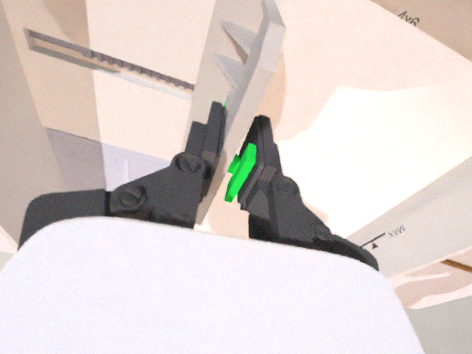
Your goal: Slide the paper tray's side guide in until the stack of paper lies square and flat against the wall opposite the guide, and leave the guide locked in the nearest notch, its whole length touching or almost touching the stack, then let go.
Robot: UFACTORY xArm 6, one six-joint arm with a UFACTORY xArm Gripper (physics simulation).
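Frame: origin at the arm's base, x right, y ahead, z up, level; metres.
Seen in the pictures: gripper, fingertip midpoint: [232,130].
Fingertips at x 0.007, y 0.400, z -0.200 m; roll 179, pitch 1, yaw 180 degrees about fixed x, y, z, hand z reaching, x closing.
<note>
A point is followed by its place in that frame.
The side guide [257,62] {x 0.012, y 0.352, z -0.169 m} is a grey upright plate with triangular ribs on its left face. It runs from the top middle down between my fingers. My gripper [232,130] {x 0.007, y 0.400, z -0.200 m} is shut on the guide at its green squeeze tab [242,172] {x 0.002, y 0.395, z -0.165 m}; the tab shows at the right finger, and a sliver of green shows by the left fingertip. The pale paper stack [360,125] {x -0.060, y 0.376, z -0.205 m} lies to the right of the guide, partly in bright light. The notched slot [135,70] {x 0.074, y 0.404, z -0.241 m} runs in the tray floor left of the guide. The guide's lower end and its line against the paper are partly hidden by my fingers.
A tray wall [425,220] {x -0.156, y 0.423, z -0.191 m} with a MAX mark stands at the lower right. A 4x6 marking [408,19] {x -0.059, y 0.328, z -0.227 m} shows beyond the paper's edge at the upper right. Another wall [20,120] {x 0.139, y 0.446, z -0.212 m} rises at the left edge. My white gripper body fills the bottom.
</note>
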